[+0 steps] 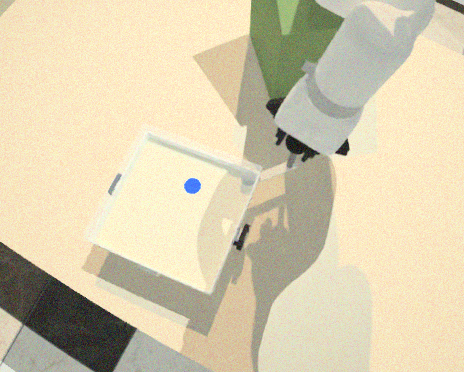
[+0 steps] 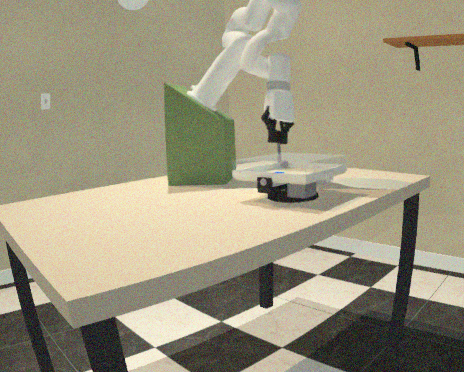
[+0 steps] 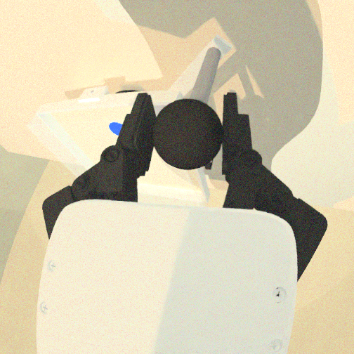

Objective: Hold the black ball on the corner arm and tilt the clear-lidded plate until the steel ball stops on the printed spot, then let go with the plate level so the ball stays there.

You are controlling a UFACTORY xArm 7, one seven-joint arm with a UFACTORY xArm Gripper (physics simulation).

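The black ball (image 1: 296,145) (image 3: 188,137) stands on a grey post at the end of the corner arm (image 1: 275,172). My gripper (image 1: 294,146) (image 2: 278,135) (image 3: 188,108) is shut on the black ball, with one finger against each side. The clear-lidded plate (image 1: 160,220) (image 2: 305,177) (image 3: 170,194) looks close to level; a slight tilt is hard to judge. The blue printed spot (image 1: 192,186) (image 2: 279,172) (image 3: 115,128) lies inside it. The steel ball (image 1: 247,183) (image 2: 284,164) is a blurred grey shape near the plate's corner by the arm, apart from the spot.
The plate sits above a round black base (image 2: 292,197) with a black block (image 2: 265,185) at its side. The green robot stand (image 1: 300,55) (image 2: 200,145) rises behind it on the table (image 2: 150,225). A wooden shelf (image 2: 425,40) is on the wall at the right.
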